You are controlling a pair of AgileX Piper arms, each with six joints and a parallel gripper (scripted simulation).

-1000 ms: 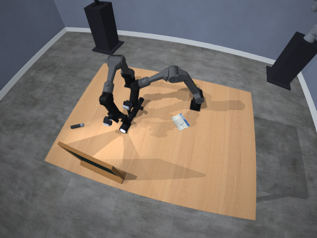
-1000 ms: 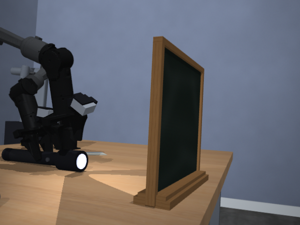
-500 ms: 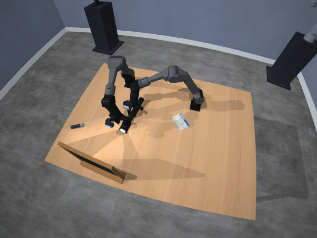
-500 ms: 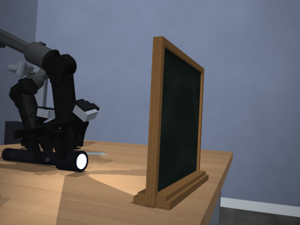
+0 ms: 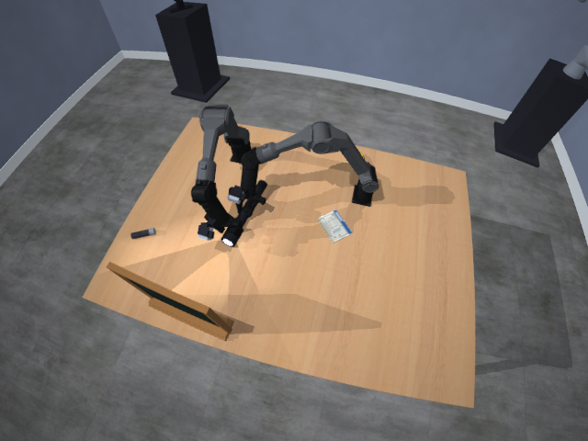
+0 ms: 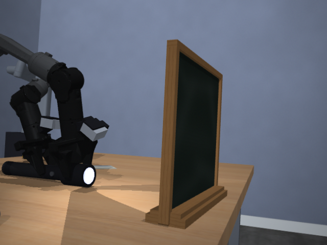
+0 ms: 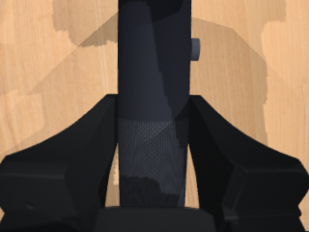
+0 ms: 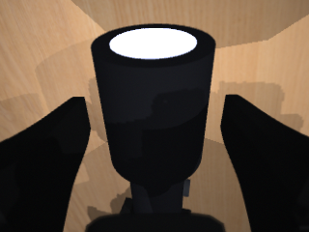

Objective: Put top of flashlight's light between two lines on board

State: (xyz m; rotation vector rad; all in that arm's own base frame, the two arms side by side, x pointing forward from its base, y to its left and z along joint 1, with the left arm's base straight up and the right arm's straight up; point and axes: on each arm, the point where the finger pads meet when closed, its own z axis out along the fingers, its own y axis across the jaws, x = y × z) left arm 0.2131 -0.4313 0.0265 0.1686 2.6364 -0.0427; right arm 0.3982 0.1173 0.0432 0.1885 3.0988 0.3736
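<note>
My right hand is 310 mm short of the wood-framed board and 110 mm below it. The rest, counted from my right hand: booklet 330 mm to the left, 200 mm behind, 40 mm below.
</note>
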